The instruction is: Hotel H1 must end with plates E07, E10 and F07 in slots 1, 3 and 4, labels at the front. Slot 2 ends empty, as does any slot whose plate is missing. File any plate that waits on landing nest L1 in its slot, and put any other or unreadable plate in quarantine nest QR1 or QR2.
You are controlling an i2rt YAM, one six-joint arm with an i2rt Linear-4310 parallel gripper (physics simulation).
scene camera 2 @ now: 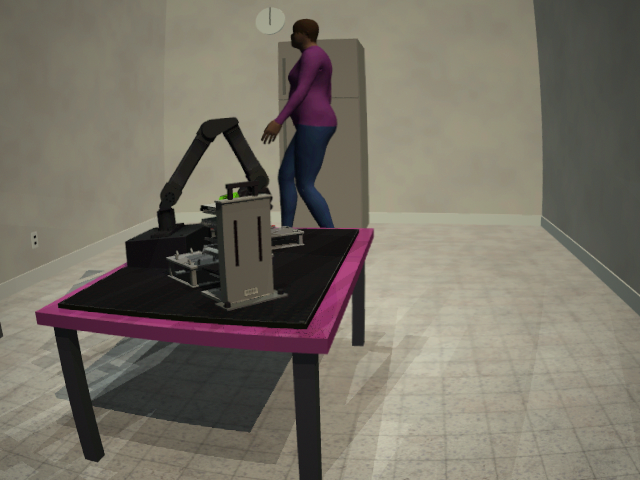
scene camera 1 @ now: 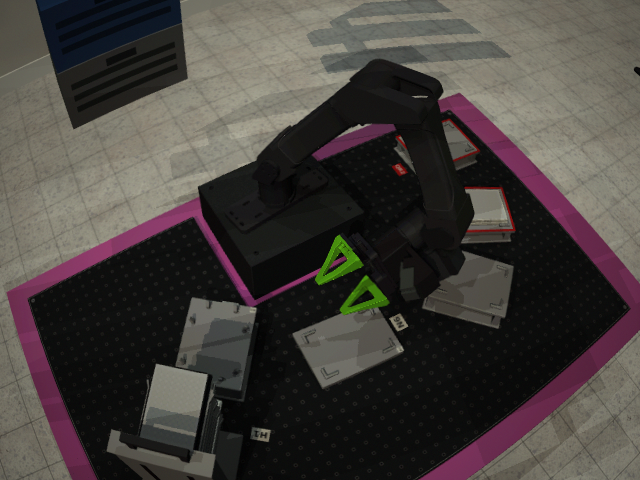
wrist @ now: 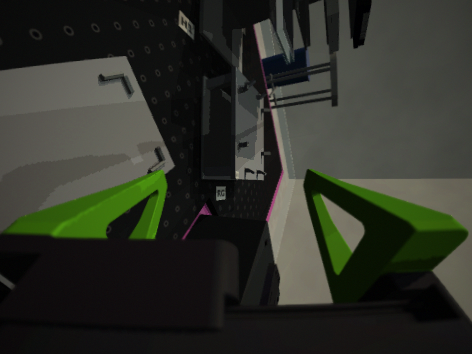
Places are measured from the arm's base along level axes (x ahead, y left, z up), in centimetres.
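Pixels of known places: gripper, fingertip midpoint: [scene camera 1: 329, 298] [wrist: 235, 177]; arm's base at its link origin: [scene camera 2: 168, 231] [scene camera 1: 276, 198].
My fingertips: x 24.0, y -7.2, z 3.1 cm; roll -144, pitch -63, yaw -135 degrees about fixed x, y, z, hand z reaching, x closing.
For each thing: its top centre in the pictures, then the offset to it from my fingertips. "spot": a spot on its surface instead.
- low grey nest plate N6 at its top centre: [wrist: 85, 150] [scene camera 1: 349, 340] dx +4.4, dy +1.5, dz -10.6 cm
- landing nest L1 at its top centre: [scene camera 1: 473, 278] [scene camera 2: 276, 229] dx +10.9, dy +26.7, dz -6.8 cm
- red-edged quarantine nest at a spot on its surface: [scene camera 1: 512, 227] spot: dx +7.6, dy +44.3, dz -8.3 cm
- red-edged nest at its top centre: [scene camera 1: 439, 141] dx -19.1, dy +48.6, dz -7.8 cm
- raised nest RG at its top centre: [scene camera 1: 213, 338] [wrist: 261, 129] [scene camera 2: 194, 253] dx -7.6, dy -18.6, dz -4.8 cm
- H1 card at its top centre: [scene camera 1: 260, 434] [wrist: 186, 25] dx +9.1, dy -21.8, dz -12.3 cm
My gripper [scene camera 1: 330, 298] [wrist: 235, 177] is open with nothing between its green fingers, above the low grey nest plate N6 [scene camera 1: 356, 351] [wrist: 65, 120]. Hotel H1 [scene camera 1: 201, 463] [scene camera 2: 248, 279] stands at the table's lower left end in scene view 1. A pale plate [scene camera 1: 178, 390] shows in its upper part; slot numbers and plate labels cannot be read. The landing nest L1 [scene camera 1: 485, 284] is partly behind my arm; its visible top bears no plate. One red-edged quarantine nest [scene camera 1: 512, 227] holds a pale plate [scene camera 1: 485, 206]. The other red-edged nest [scene camera 1: 462, 142] is partly hidden by my arm; no plate shows on it.
A raised nest RG [scene camera 1: 206, 335] [wrist: 255, 120] with upright pegs stands between hotel H1 and the black robot base [scene camera 1: 232, 227] [wrist: 230, 240]. The H1 card [scene camera 1: 261, 434] [wrist: 186, 24] lies beside the hotel. A person [scene camera 2: 312, 103] stands beyond the table [scene camera 2: 330, 330].
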